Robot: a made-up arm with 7 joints.
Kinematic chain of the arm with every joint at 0, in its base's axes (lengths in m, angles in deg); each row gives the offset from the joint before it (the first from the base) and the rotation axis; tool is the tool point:
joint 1: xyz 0 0.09 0 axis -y
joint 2: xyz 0 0.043 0 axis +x
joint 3: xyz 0 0 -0.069 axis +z
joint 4: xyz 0 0 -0.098 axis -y
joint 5: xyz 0 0 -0.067 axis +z
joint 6: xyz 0 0 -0.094 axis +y
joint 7: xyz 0 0 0 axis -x
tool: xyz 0 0 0
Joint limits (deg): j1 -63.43..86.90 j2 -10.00..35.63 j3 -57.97..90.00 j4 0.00..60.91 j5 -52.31..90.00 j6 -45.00..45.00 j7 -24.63..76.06
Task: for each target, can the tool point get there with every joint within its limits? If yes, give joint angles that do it. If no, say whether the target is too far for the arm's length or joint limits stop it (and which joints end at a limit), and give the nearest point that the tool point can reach.
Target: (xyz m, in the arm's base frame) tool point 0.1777 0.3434 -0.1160
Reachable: yes | joints 44.30 23.22 67.55 48.67 18.21 -25.14 10.65
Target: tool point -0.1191 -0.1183 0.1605
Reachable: no: joint limits stop it (at a limit: joint 1, joint 2, joint 3, joint 4) | nearest point -0.1641 -0.0271 -0.1655 | short by 0.342 m
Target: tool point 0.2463 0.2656 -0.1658
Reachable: yes | joints 48.30 21.92 18.23 15.17 59.33 -7.93 47.92
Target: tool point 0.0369 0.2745 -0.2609
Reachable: yes | joints -14.97 17.36 31.32 48.51 -40.02 -21.11 5.57
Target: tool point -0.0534 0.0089 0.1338
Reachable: no: joint limits stop it (at a limit: joint 1, joint 2, joint 4) | nearest point 0.2292 -0.0083 0.0865 | short by 0.287 m
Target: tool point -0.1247 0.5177 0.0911
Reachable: no: too far | nearest point -0.1050 0.3902 -0.0525 | short by 0.193 m
